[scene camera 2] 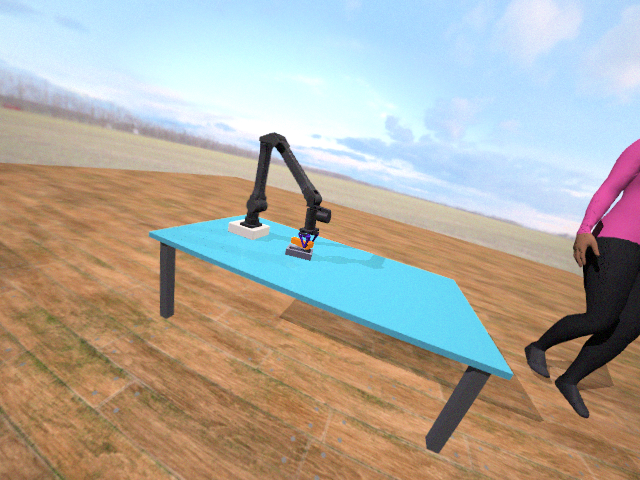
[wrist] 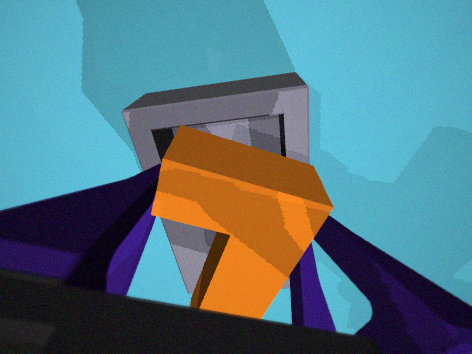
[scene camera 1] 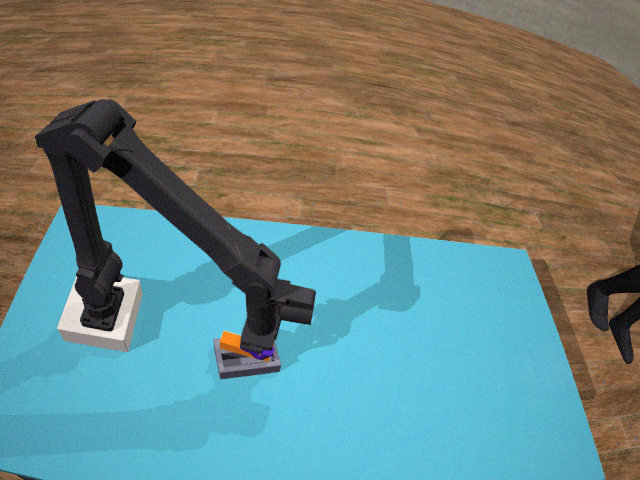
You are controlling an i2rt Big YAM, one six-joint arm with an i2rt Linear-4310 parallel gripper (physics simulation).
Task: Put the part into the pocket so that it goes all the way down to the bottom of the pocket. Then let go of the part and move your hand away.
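Seen in the pictures: gripper, between the fingertips: (scene camera 2: 307, 246) (wrist: 233, 192) (scene camera 1: 262, 346); arm's base, origin of its link: (scene camera 2: 251, 225) (scene camera 1: 103, 308).
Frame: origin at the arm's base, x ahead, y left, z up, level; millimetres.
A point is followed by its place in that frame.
The orange part (scene camera 1: 230, 342) @[x 324, y -52, z 29 mm] (scene camera 2: 296, 241) @[x 335, y -59, z 18 mm] (wrist: 240, 200) @[x 407, y -40, z 29 mm] is L-shaped as far as it shows. My gripper (scene camera 1: 261, 353) @[x 393, y -39, z 5 mm] (scene camera 2: 305, 241) @[x 393, y -39, z 5 mm] (wrist: 233, 192) @[x 393, y -39, z 5 mm], with purple fingers, is shut on it. The grey block with the pocket (scene camera 1: 250, 369) @[x 371, y -85, z -23 mm] (scene camera 2: 298, 254) @[x 372, y -85, z -38 mm] (wrist: 210, 105) @[x 423, y -22, z -21 mm] lies on the table under the part. The part is above the pocket, tilted in scene camera 1, with its end near the robot base higher. In the wrist view it is turned relative to the pocket's walls, and the pocket's opening shows past its far edge. The part's near end is hidden by the gripper body.
The block stands on the blue table (scene camera 1: 413, 361) @[x 766, y -12, z -57 mm] (scene camera 2: 392, 304) @[x 883, y -207, z -57 mm]. The arm's white base block (scene camera 1: 93, 338) @[x -7, y -77, z -17 mm] (scene camera 2: 248, 231) @[x 40, y -75, z -14 mm] stands to its left in scene camera 1. A person (scene camera 2: 615, 217) in a pink top is beyond the table's right end; the feet (scene camera 1: 610, 320) show in scene camera 1.
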